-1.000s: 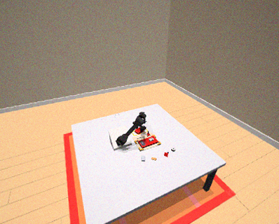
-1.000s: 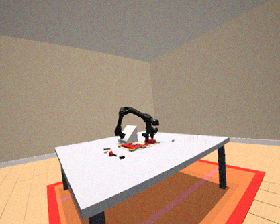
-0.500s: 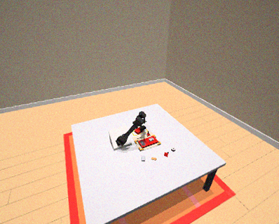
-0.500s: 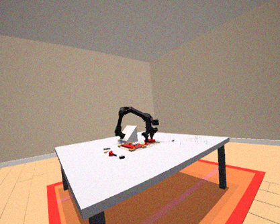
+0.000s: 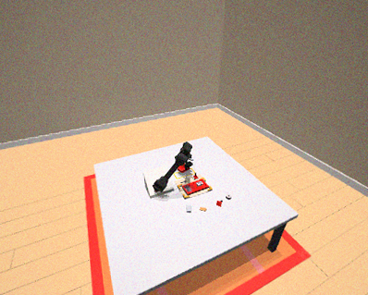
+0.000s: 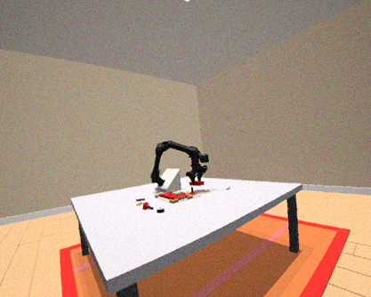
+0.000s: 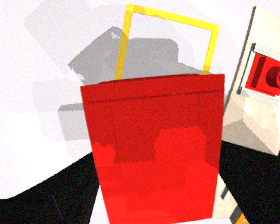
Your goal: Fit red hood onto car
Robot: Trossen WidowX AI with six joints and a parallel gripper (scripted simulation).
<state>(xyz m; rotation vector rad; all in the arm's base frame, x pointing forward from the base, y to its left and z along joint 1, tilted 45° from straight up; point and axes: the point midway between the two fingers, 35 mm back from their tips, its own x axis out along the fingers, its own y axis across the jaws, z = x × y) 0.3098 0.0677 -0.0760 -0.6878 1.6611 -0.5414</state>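
Now: gripper tip 20 mm short of the grey engine block, 220 mm to the left of it and 30 mm above it. Also, from my gripper tip: red hood (10 mm above).
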